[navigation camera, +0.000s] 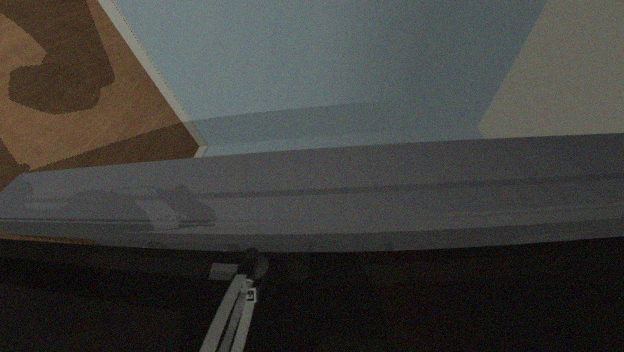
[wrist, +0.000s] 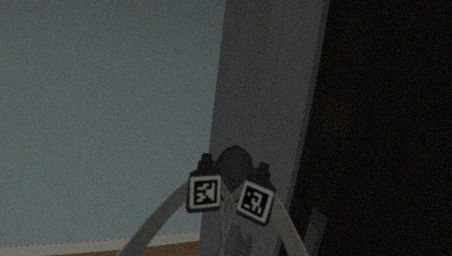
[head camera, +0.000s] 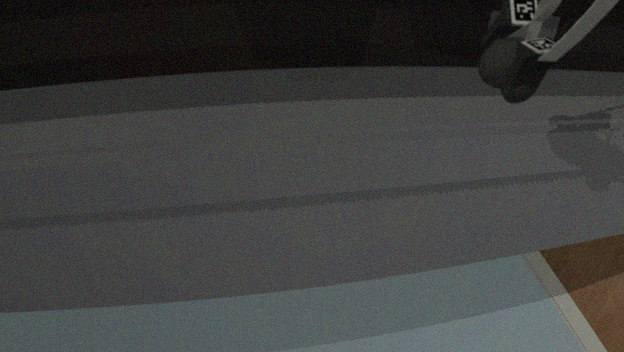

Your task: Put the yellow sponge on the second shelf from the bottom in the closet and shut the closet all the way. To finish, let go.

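Places are measured from the robot's base along level axes (x up, y right, z ahead), in metres.
Pixels of known places: gripper, fingertip midpoint: (navigation camera: 258,254) (head camera: 495,82).
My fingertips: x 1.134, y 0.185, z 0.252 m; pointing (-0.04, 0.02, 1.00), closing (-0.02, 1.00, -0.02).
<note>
For each thing: its top centre in the pictures, then the offset to it from my fingertips. "*": a spot on its surface instead. Level surfaces: height alone.
- closet, surface spot: (head camera: 250,150) * dx +0.156, dy +0.020, dz +0.105 m
- very dark face, surface spot: (head camera: 200,40) * dx +0.190, dy +0.081, dz +0.043 m
- handle, surface spot: (navigation camera: 223,271) * dx -0.109, dy +0.096, dz +0.040 m
- Brown wooden floor, surface height: dx -1.134 m
- beige surface, surface height: dx +1.303 m
My gripper (head camera: 513,72) (navigation camera: 254,265) (wrist: 234,164) is shut, with its dark fingertips together and no sponge between them. A tall grey panel of the closet (head camera: 250,150) (navigation camera: 350,200) (wrist: 265,90) runs beside a very dark face (head camera: 200,40) (navigation camera: 400,310) (wrist: 390,125). The fingertips are close to the edge where the two meet; contact cannot be told. A small light grey piece, perhaps a handle (navigation camera: 223,271) (wrist: 316,232), shows beside the fingers on the dark side. The yellow sponge and the shelves do not show in these views.
A pale blue wall (head camera: 250,320) (navigation camera: 310,60) (wrist: 100,110) stands beyond the panel, with a light baseboard (head camera: 567,300) (navigation camera: 150,70) (wrist: 100,245) along it. Brown wooden floor (head camera: 605,310) (navigation camera: 135,100) (wrist: 172,249) shows beside it. A beige surface (navigation camera: 570,75) is in the navigation view.
</note>
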